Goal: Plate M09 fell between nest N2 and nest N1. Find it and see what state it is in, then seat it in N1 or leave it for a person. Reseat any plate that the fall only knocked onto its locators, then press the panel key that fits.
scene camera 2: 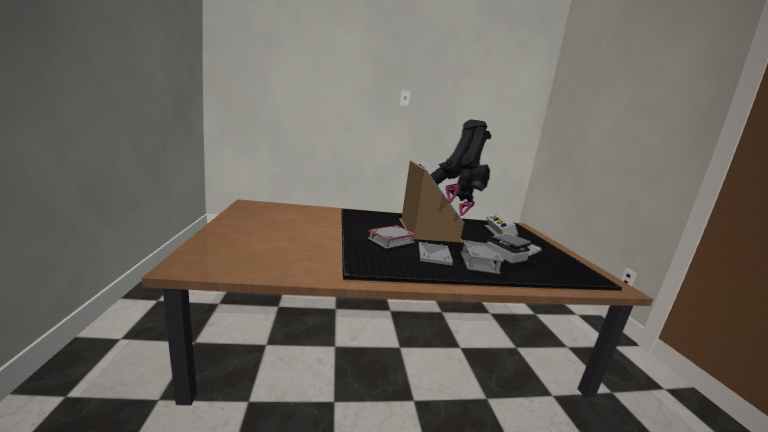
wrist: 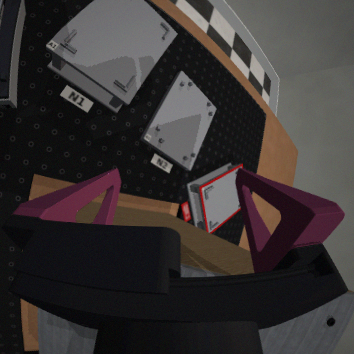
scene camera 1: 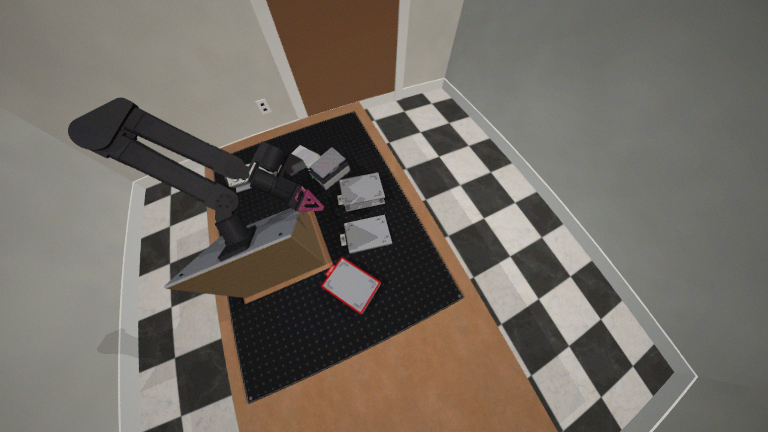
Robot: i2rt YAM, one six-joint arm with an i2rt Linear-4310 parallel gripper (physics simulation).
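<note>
Nest N1 is a raised grey stand with a flat top, corner brackets and an A1 tag. Nest N2 is a low grey block with small pins. No microplate shows on either nest or between them. A raised nest with a red rim stands beyond N2. The panel has coloured keys and is mostly hidden behind the arm in scene camera 1. My gripper is open and empty, above the mat near the pedestal.
A wooden wedge pedestal carries the arm. A grey device with a dark-edged top stands past N1, its edge at the left in the wrist view. A pale block stands beside it. All rest on the black mat.
</note>
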